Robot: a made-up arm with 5 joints. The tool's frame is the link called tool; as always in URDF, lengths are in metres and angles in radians.
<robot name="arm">
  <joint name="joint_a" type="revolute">
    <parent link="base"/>
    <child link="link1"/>
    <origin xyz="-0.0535 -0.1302 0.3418"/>
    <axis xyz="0 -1 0"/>
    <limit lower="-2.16" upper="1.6"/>
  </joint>
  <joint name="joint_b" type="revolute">
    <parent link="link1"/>
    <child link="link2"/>
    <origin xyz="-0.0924 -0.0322 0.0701"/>
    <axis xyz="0 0 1"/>
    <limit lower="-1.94" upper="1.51"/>
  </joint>
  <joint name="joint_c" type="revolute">
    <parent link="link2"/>
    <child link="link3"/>
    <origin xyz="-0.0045 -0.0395 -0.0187"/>
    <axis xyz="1 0 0"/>
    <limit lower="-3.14" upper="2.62"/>
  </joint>
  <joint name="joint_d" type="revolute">
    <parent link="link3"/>
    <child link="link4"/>
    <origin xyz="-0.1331 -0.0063 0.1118"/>
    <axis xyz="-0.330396 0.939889 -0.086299"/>
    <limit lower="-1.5" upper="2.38"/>
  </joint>
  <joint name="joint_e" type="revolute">
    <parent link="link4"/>
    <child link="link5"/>
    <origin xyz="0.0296 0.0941 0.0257"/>
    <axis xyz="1 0 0"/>
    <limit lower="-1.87" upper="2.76"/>
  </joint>
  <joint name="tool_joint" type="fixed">
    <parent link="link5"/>
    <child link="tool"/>
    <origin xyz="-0.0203 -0.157 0.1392" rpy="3.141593 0 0"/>
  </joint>
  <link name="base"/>
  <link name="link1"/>
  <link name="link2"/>
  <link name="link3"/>
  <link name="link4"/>
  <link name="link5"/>
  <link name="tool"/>
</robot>
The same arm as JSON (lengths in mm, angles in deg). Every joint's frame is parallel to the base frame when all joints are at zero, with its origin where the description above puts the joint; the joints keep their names.
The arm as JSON. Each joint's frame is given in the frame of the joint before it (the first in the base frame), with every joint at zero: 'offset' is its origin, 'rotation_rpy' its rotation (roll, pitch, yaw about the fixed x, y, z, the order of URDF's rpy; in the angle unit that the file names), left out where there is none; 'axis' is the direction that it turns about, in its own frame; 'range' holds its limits. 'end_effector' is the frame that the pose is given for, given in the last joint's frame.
{
  "length_unit": "mm",
  "angle_unit": "deg",
  "chain": [
    {
      "id": "joint_a",
      "offset": [
        -53.5,
        -130.2,
        341.8
      ],
      "axis": [
        0.0,
        -1.0,
        0.0
      ],
      "range": [
        -123.76,
        91.67
      ]
    },
    {
      "id": "joint_b",
      "offset": [
        -92.4,
        -32.2,
        70.1
      ],
      "axis": [
        0.0,
        0.0,
        1.0
      ],
      "range": [
        -111.15,
        86.52
      ]
    },
    {
      "id": "joint_c",
      "offset": [
        -4.5,
        -39.5,
        -18.7
      ],
      "axis": [
        1.0,
        0.0,
        0.0
      ],
      "range": [
        -179.91,
        150.11
      ]
    },
    {
      "id": "joint_d",
      "offset": [
        -133.1,
        -6.3,
        111.8
      ],
      "axis": [
        -0.330396,
        0.939889,
        -0.086299
      ],
      "range": [
        -85.94,
        136.36
      ]
    },
    {
      "id": "joint_e",
      "offset": [
        29.6,
        94.1,
        25.7
      ],
      "axis": [
        1.0,
        0.0,
        0.0
      ],
      "range": [
        -107.14,
        158.14
      ]
    }
  ],
  "end_effector": {
    "offset": [
      -20.3,
      -157.0,
      139.2
    ],
    "rotation_rpy": [
      -180.0,
      0.0,
      0.0
    ]
  }
}

